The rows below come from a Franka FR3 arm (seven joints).
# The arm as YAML. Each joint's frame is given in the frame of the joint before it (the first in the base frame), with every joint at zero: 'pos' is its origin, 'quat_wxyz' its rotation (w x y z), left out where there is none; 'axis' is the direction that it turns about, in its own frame. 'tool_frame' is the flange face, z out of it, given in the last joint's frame.
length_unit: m
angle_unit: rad
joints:
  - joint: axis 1
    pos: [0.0, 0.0, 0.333]
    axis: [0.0, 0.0, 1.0]
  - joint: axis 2
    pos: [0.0, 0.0, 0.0]
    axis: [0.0, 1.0, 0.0]
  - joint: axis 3
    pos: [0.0, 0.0, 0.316]
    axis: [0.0, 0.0, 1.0]
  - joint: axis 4
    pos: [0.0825, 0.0, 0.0]
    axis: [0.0, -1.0, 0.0]
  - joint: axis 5
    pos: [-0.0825, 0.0, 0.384]
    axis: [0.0, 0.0, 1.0]
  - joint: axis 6
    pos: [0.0, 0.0, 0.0]
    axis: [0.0, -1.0, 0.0]
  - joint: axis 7
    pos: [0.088, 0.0, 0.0]
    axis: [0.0, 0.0, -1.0]
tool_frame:
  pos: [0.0, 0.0, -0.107]
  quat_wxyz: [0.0, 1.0, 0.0, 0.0]
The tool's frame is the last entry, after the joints.
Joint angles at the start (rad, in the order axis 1, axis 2, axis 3, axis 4, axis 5, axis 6, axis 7): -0.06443 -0.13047 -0.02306 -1.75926 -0.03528 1.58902 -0.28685
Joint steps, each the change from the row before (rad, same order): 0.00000 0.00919 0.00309 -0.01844 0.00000 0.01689 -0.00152; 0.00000 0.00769 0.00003 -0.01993 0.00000 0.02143 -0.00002; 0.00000 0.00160 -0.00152 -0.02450 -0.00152 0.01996 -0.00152; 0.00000 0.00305 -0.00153 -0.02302 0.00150 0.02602 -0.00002; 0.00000 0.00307 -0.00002 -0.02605 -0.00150 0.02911 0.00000; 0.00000 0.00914 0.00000 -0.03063 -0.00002 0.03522 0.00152
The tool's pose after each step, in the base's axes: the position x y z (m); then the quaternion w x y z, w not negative. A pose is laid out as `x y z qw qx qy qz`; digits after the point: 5 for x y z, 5 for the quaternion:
0.51362 -0.04769 0.59475 0.01144 0.99423 0.10292 -0.02786
0.51663 -0.04780 0.58312 0.01091 0.99410 0.10336 -0.03091
0.51725 -0.04873 0.57233 0.01093 0.99395 0.10384 -0.03406
0.51878 -0.04942 0.56196 0.01006 0.99400 0.10347 -0.03393
0.52013 -0.04955 0.55038 0.01074 0.99393 0.10408 -0.03407
0.52253 -0.04956 0.53394 0.01033 0.99386 0.10398 -0.03629

